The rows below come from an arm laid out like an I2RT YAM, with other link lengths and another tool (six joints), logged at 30 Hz.
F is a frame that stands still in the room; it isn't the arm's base.
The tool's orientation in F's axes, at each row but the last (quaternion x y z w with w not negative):
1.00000 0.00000 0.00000 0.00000
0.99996 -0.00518 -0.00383 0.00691
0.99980 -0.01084 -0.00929 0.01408
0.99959 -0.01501 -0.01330 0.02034
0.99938 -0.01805 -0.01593 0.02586
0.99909 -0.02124 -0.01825 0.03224
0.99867 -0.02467 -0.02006 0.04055
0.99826 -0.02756 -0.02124 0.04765
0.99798 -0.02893 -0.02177 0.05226
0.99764 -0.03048 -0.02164 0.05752
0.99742 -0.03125 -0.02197 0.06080
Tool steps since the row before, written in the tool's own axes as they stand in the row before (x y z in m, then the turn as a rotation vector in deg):
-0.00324 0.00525 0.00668 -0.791 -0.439 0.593
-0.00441 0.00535 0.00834 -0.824 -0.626 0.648
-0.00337 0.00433 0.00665 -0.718 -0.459 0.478
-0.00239 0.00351 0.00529 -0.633 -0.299 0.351
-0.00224 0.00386 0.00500 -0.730 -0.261 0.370
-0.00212 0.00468 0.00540 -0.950 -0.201 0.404
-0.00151 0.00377 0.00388 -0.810 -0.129 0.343
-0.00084 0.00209 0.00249 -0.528 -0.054 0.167
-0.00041 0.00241 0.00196 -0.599 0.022 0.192
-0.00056 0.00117 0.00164 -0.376 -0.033 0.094
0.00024 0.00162 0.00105 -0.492 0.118 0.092
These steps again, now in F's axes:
-0.00324 -0.00525 -0.00668 -0.791 0.439 -0.593
-0.00453 -0.00542 -0.00823 -0.822 0.626 -0.650
-0.00359 -0.00444 -0.00646 -0.717 0.461 -0.478
-0.00264 -0.00365 -0.00508 -0.633 0.304 -0.346
-0.00254 -0.00403 -0.00472 -0.732 0.269 -0.360
-0.00251 -0.00492 -0.00501 -0.956 0.216 -0.383
-0.00185 -0.00399 -0.00350 -0.817 0.142 -0.321
-0.00106 -0.00226 -0.00224 -0.531 0.068 -0.150
-0.00063 -0.00257 -0.00168 -0.608 -0.006 -0.164
-0.00070 -0.00131 -0.00147 -0.377 0.046 -0.082
0.00009 -0.00175 -0.00085 -0.502 -0.096 -0.057

